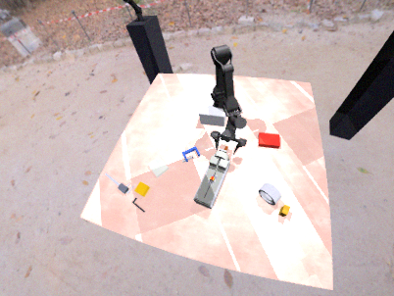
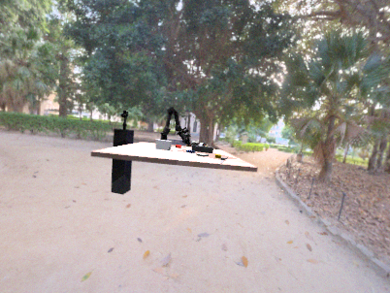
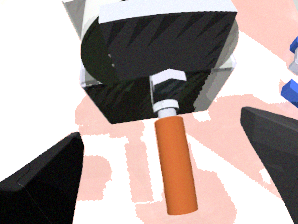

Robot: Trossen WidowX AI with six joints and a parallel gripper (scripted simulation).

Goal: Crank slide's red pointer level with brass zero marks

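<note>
The crank handle is 20 mm behind my gripper tip. The rest, counted from my gripper tip: white tile: 180 mm ahead, 340 mm to the right, 50 mm below; then red pointer: 160 mm ahead, 10 mm to the right, 20 mm above; then red block: 200 mm behind, 210 mm to the left, 50 mm below.
</note>
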